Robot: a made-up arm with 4 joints.
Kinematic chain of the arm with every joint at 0, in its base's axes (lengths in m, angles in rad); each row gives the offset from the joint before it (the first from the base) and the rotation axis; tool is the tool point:
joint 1: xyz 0 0 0.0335 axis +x
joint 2: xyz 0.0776 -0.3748 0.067 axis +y
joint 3: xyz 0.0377 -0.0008 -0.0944 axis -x
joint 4: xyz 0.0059 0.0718 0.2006 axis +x
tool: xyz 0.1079 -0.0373 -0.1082
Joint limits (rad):
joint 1: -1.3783..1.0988
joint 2: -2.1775..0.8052
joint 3: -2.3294..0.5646
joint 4: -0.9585..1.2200
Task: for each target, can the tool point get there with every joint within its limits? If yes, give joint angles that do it. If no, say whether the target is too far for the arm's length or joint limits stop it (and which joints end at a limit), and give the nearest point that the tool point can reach.
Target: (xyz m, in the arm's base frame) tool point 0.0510 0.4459 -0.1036
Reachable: no: joint limits stop it (at a limit: joint 1, joint 3, joint 4) | nearest point 0.0647 0.1971 0.2464 | short by 0.430 m
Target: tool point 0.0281 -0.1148 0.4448
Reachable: yes | joints -0.7785 -1.7414 -0.7101 0.4134
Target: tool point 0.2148 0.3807 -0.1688
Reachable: no: joint limits stop it (at a limit: joint 1, joint 2, joint 3, joint 4) | nearest point 0.1308 0.0041 -0.1609 | short by 0.386 m
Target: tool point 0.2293 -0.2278 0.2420
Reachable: yes | joints -0.6416 0.4746 -0.4013 0.7113
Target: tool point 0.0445 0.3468 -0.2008
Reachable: no: joint limits stop it (at a limit: joint 1, joint 2, joint 3, joint 4) | nearest point 0.1308 0.0041 -0.1609 | short by 0.356 m
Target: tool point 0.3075 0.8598 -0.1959
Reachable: no: too far | nearest point 0.1278 0.1900 0.2450 | short by 0.822 m
